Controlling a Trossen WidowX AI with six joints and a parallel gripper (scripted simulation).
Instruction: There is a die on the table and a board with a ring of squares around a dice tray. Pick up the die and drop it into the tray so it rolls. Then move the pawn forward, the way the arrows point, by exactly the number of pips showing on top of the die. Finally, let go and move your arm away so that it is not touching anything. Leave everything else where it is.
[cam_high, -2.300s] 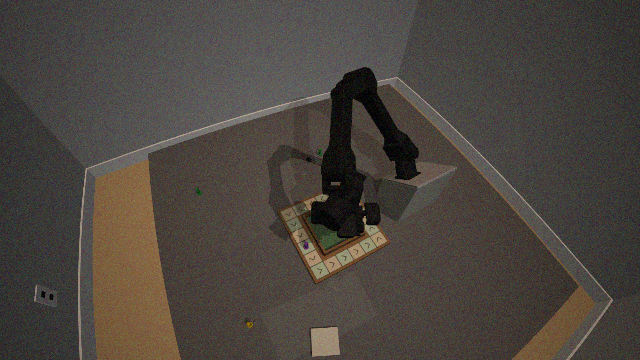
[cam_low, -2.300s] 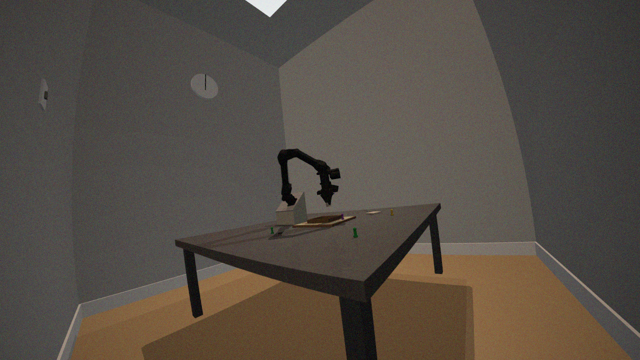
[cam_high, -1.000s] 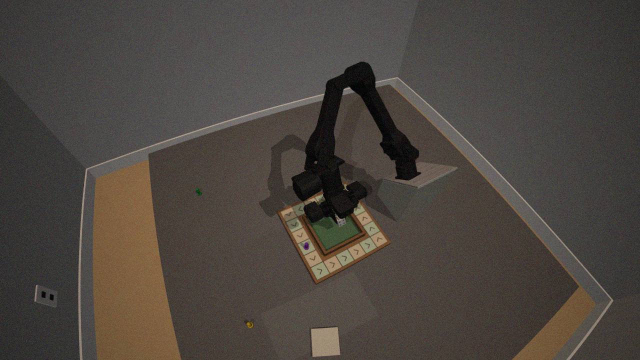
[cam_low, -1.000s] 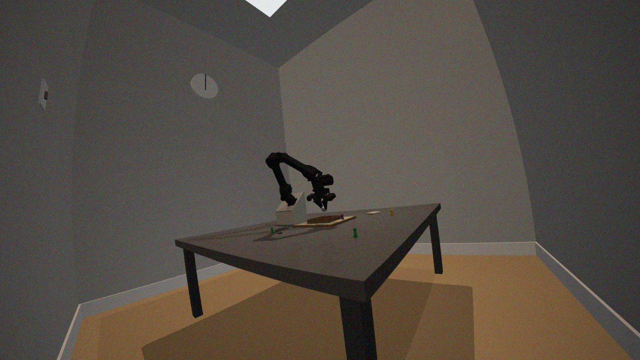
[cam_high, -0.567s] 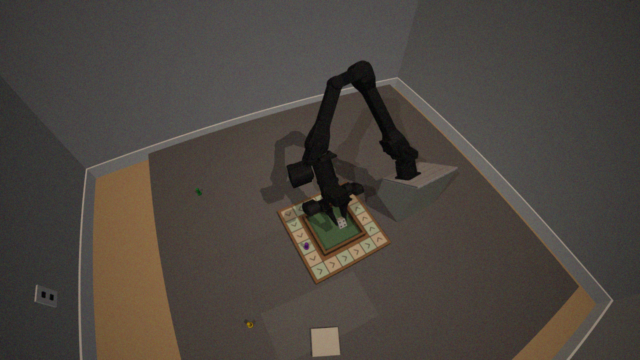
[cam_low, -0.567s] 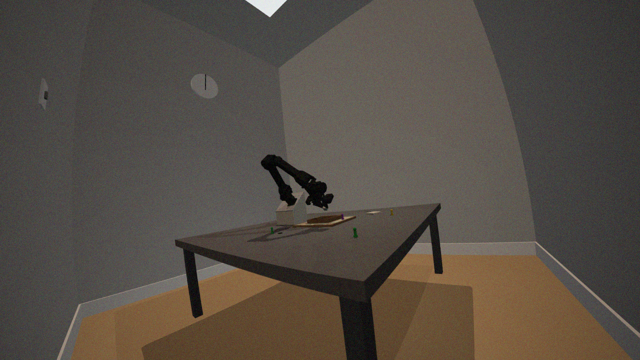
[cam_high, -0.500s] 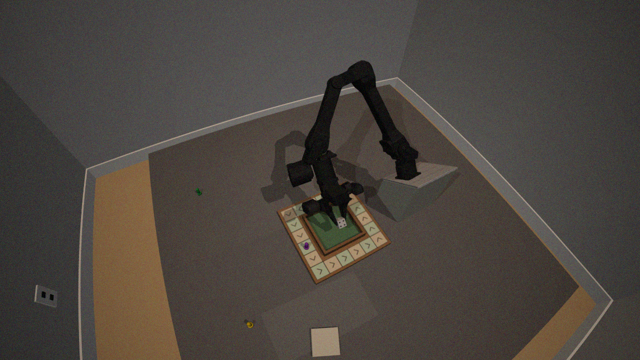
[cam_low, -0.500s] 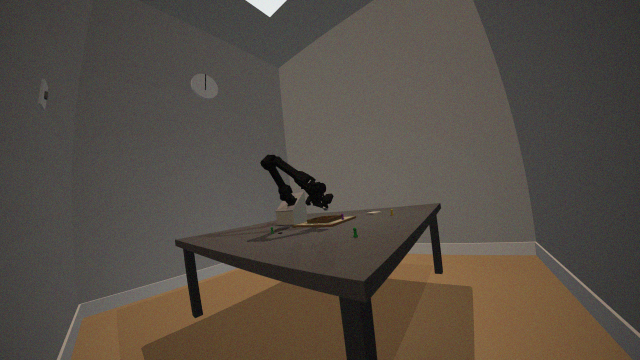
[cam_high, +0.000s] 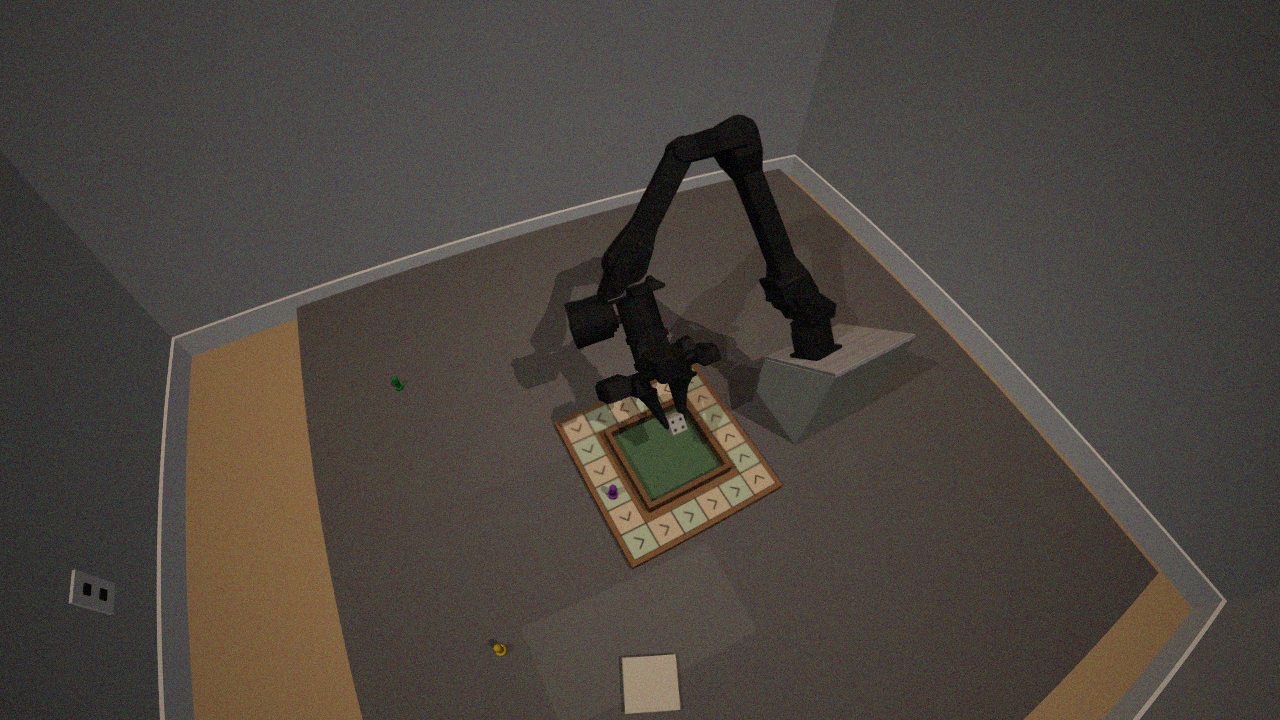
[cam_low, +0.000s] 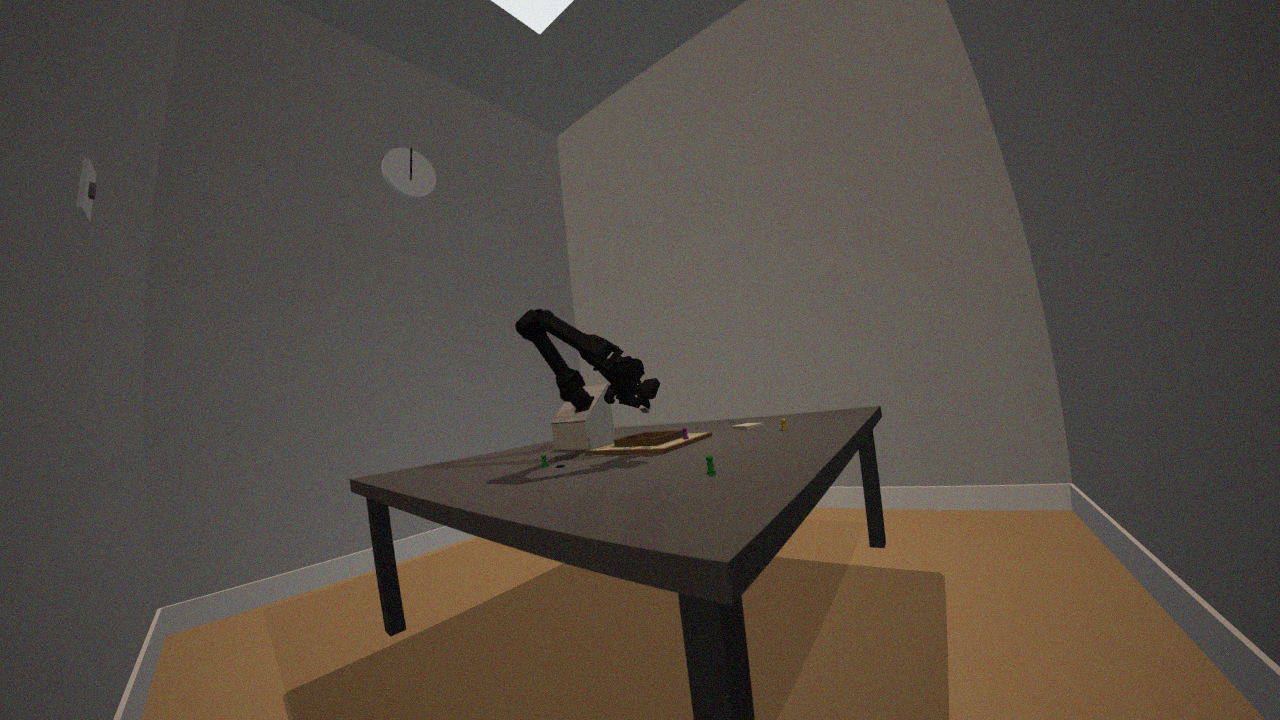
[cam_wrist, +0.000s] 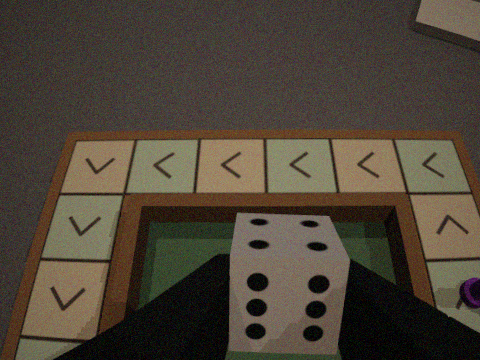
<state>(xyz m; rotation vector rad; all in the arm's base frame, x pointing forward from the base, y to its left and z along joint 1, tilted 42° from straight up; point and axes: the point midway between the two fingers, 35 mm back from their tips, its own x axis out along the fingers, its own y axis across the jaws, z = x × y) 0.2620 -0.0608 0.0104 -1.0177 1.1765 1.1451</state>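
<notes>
Right now the white die is right at my gripper tip. The rest, counted from my gripper tip: green dice tray (110 mm below); purple pawn (120 mm ahead, 10 mm to the left, 90 mm below); dark disc (90 mm behind, 310 mm to the right, 120 mm below).
</notes>
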